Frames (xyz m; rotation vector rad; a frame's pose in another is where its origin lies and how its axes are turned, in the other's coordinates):
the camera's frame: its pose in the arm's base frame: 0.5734 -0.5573 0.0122 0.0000 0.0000 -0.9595
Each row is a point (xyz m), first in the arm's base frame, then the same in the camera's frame.
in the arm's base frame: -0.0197 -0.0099 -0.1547
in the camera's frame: -0.7887 -0.1715 -0.1669
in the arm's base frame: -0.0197 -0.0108 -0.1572
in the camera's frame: -0.7879 -0.1720 -0.1694
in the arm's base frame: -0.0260 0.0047 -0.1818
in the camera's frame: -0.8042 -0.1683 -0.1940
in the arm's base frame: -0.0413 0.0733 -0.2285
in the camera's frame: -0.8692 -0.1415 -0.2407
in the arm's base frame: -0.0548 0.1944 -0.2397
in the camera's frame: -0.9761 -0.0830 -0.2519
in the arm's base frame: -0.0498 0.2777 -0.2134
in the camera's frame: -1.0415 -0.0311 -0.2256
